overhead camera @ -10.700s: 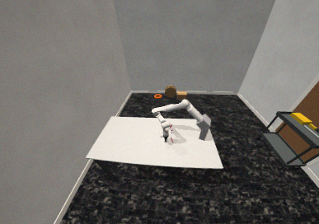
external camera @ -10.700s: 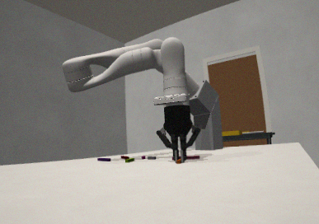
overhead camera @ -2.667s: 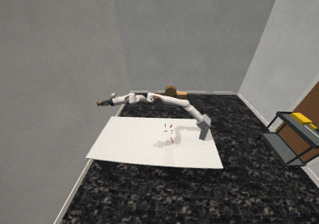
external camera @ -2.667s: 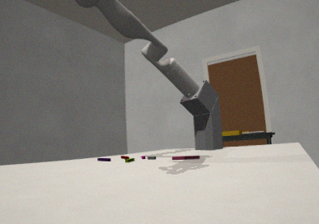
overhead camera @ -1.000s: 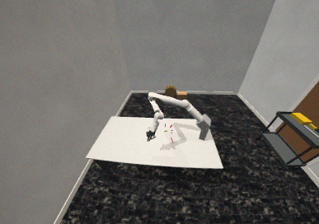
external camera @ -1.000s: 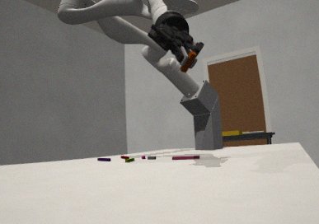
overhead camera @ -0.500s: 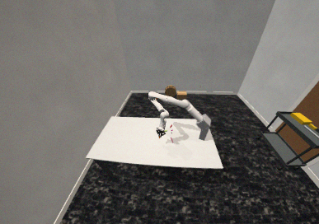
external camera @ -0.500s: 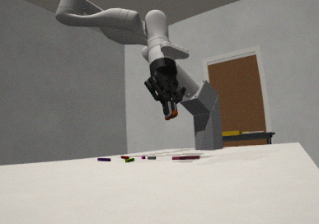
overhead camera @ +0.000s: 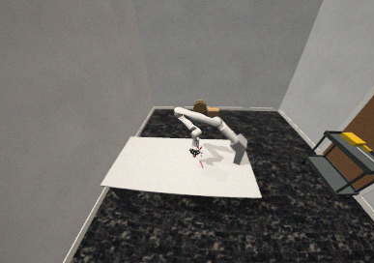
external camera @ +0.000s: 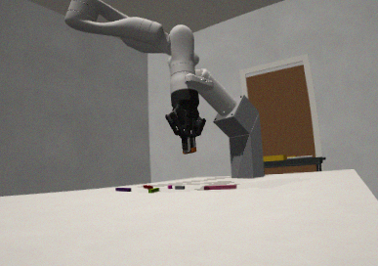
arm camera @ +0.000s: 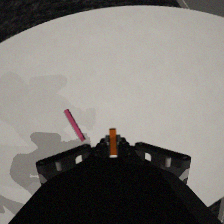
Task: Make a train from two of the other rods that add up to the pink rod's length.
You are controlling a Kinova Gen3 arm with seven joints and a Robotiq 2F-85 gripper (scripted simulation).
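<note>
The grey rod is 12 cm below my hand, 11 cm behind it and 6 cm to the right of it. Round my hand: pink rod: 12 cm below, 7 cm to the left, 6 cm behind; then lime rod: 12 cm to the right, 12 cm below, 5 cm behind; then orange rod: 1 cm below.
</note>
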